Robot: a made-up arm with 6 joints. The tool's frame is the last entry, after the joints.
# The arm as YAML. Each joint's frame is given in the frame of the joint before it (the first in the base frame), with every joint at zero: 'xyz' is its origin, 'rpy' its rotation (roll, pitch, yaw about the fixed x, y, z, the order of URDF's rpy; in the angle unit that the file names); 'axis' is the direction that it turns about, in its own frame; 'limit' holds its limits. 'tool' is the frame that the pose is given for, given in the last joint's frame.
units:
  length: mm
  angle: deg
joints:
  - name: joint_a
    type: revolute
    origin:
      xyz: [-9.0, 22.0, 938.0]
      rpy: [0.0, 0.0, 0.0]
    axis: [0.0, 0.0, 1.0]
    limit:
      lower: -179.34
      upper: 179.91
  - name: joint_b
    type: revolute
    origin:
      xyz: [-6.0, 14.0, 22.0]
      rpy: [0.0, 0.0, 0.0]
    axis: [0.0, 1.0, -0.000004]
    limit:
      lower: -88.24
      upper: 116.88
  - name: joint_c
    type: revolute
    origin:
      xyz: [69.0, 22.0, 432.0]
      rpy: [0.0, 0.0, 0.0]
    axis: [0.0, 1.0, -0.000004]
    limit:
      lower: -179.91
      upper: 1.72
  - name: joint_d
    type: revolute
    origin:
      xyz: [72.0, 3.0, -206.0]
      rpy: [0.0, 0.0, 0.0]
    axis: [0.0, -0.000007, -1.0]
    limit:
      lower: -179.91
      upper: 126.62
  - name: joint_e
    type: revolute
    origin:
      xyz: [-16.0, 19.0, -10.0]
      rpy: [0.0, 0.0, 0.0]
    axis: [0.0, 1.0, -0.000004]
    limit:
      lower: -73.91
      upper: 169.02
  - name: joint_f
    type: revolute
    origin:
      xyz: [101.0, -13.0, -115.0]
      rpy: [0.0, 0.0, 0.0]
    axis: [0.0, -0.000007, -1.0]
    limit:
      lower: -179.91
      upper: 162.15
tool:
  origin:
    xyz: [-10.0, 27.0, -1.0]
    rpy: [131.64, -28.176, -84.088]
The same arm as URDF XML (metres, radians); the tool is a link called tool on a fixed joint. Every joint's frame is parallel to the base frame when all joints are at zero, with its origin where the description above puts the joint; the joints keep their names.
<robot name="arm">
<joint name="joint_a" type="revolute"><parent link="base_link"/><child link="link1"/><origin xyz="-0.0090 0.0220 0.9380" rpy="0.0000 0.0000 0.0000"/><axis xyz="0 0 1"/><limit lower="-3.1301" upper="3.1400"/></joint>
<joint name="joint_b" type="revolute"><parent link="link1"/><child link="link2"/><origin xyz="-0.0060 0.0140 0.0220" rpy="0.0000 0.0000 0.0000"/><axis xyz="0 1 0"/><limit lower="-1.5401" upper="2.0399"/></joint>
<joint name="joint_c" type="revolute"><parent link="link2"/><child link="link3"/><origin xyz="0.0690 0.0220 0.4320" rpy="0.0000 0.0000 0.0000"/><axis xyz="0 1 0"/><limit lower="-3.1400" upper="0.0300"/></joint>
<joint name="joint_d" type="revolute"><parent link="link3"/><child link="link4"/><origin xyz="0.0720 0.0030 -0.2060" rpy="0.0000 0.0000 0.0000"/><axis xyz="0 0 -1"/><limit lower="-3.1400" upper="2.2099"/></joint>
<joint name="joint_e" type="revolute"><parent link="link4"/><child link="link5"/><origin xyz="-0.0160 0.0190 -0.0100" rpy="0.0000 0.0000 0.0000"/><axis xyz="0 1 0"/><limit lower="-1.2900" upper="2.9500"/></joint>
<joint name="joint_f" type="revolute"><parent link="link5"/><child link="link6"/><origin xyz="0.1010 -0.0130 -0.1150" rpy="0.0000 0.0000 0.0000"/><axis xyz="0 0 -1"/><limit lower="-3.1400" upper="2.8301"/></joint>
<joint name="tool_joint" type="fixed"><parent link="link6"/><child link="tool"/><origin xyz="-0.0100 0.0270 -0.0010" rpy="2.2976 -0.4918 -1.4676"/></joint>
<link name="base_link"/>
<link name="link1"/>
<link name="link2"/>
<link name="link3"/>
<link name="link4"/>
<link name="link5"/>
<link name="link6"/>
<link name="tool"/>
</robot>

